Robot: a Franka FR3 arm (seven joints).
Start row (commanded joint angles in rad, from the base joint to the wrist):
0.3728 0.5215 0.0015 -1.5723 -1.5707 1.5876 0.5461
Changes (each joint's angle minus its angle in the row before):
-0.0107 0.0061 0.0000 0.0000 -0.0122 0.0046 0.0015
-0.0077 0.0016 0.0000 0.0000 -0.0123 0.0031 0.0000
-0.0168 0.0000 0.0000 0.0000 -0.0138 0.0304 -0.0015
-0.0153 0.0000 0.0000 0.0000 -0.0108 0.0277 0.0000
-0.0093 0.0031 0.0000 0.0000 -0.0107 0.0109 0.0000
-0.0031 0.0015 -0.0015 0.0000 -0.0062 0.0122 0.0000
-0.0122 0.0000 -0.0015 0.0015 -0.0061 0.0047 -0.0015
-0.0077 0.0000 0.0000 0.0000 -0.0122 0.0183 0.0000
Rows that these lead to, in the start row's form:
0.3621 0.5276 0.0015 -1.5723 -1.5829 1.5922 0.5476
0.3544 0.5292 0.0015 -1.5723 -1.5952 1.5953 0.5476
0.3376 0.5292 0.0015 -1.5723 -1.6090 1.6257 0.5461
0.3223 0.5292 0.0015 -1.5723 -1.6198 1.6534 0.5461
0.3130 0.5323 0.0015 -1.5723 -1.6305 1.6643 0.5461
0.3099 0.5338 0.0000 -1.5723 -1.6367 1.6765 0.5461
0.2977 0.5338 -0.0015 -1.5708 -1.6428 1.6812 0.5446
0.2900 0.5338 -0.0015 -1.5708 -1.6550 1.6995 0.5446

